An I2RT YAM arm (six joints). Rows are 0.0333 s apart.
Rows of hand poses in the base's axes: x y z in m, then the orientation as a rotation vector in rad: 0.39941 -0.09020 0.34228 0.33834 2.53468 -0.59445; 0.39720 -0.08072 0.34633 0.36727 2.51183 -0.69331; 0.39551 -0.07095 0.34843 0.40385 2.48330 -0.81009; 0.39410 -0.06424 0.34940 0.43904 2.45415 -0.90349; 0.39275 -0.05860 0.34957 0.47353 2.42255 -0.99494; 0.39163 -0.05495 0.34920 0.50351 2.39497 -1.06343; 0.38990 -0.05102 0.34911 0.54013 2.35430 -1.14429; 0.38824 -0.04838 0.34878 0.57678 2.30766 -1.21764; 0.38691 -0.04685 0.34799 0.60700 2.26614 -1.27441; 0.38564 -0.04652 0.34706 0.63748 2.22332 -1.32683; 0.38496 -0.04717 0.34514 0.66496 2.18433 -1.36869; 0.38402 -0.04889 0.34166 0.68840 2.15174 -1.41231; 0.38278 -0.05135 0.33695 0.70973 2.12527 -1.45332; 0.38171 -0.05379 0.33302 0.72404 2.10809 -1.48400
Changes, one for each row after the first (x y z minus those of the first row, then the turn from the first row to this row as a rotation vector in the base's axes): -0.00221 0.00948 0.00405 -0.06549 0.00495 -0.04166; -0.00390 0.01925 0.00615 -0.14190 0.01354 -0.09329; -0.00531 0.02596 0.00712 -0.20292 0.01780 -0.13906; -0.00666 0.03160 0.00729 -0.26297 0.02232 -0.18437; -0.00778 0.03525 0.00692 -0.30788 0.02421 -0.22152; -0.00951 0.03918 0.00683 -0.36290 0.02168 -0.26661; -0.01117 0.04182 0.00650 -0.41505 0.01331 -0.31051; -0.01250 0.04335 0.00571 -0.45675 0.00395 -0.34638; -0.01377 0.04368 0.00478 -0.49616 -0.00696 -0.38192; -0.01445 0.04303 0.00286 -0.52859 -0.01852 -0.41309; -0.01539 0.04131 -0.00062 -0.56058 -0.02274 -0.44194; -0.01663 0.03885 -0.00533 -0.58913 -0.02226 -0.46861; -0.01770 0.03641 -0.00926 -0.60978 -0.01922 -0.48736
